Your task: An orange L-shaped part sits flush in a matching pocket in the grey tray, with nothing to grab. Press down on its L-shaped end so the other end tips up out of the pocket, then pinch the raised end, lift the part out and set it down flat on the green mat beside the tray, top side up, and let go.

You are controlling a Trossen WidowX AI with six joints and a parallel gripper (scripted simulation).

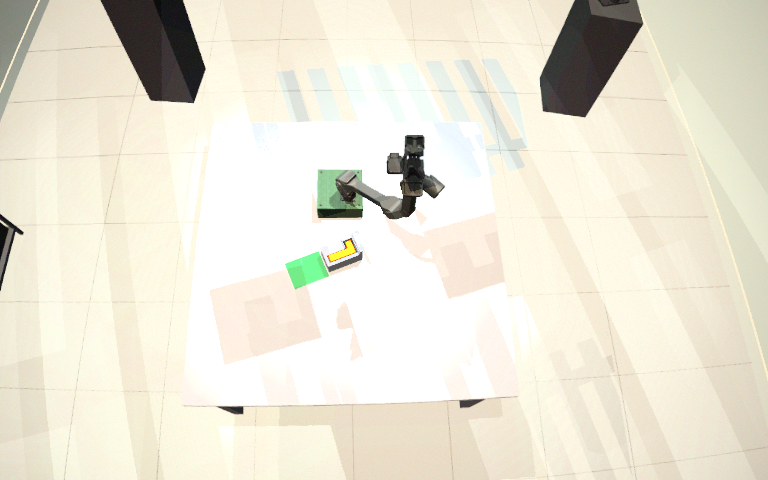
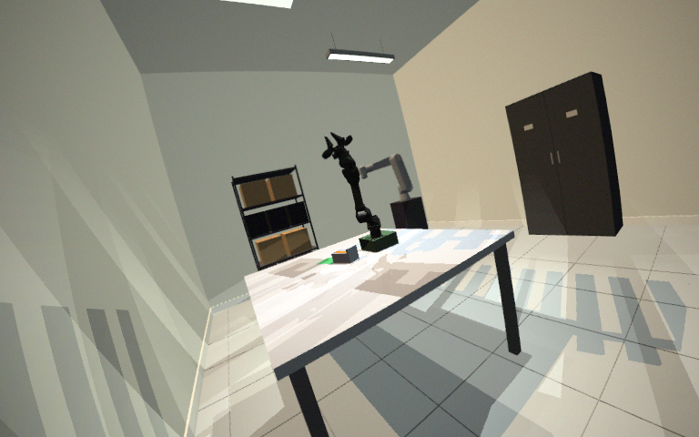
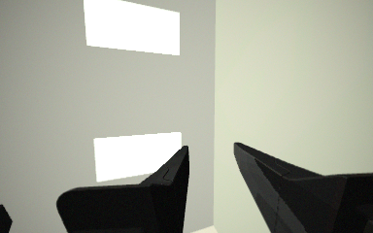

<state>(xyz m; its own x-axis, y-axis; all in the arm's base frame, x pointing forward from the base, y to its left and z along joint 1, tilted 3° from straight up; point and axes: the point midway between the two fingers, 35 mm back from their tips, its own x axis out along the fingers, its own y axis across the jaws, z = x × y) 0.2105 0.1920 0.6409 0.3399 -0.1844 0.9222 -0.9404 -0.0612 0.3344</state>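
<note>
Now: the orange part 10 mm ahead of my gripper tip, 200 mm to the right of it and 690 mm below it. From my gripper tip the other things lie so: green mat 90 mm ahead, 350 mm to the right, 760 mm below.
</note>
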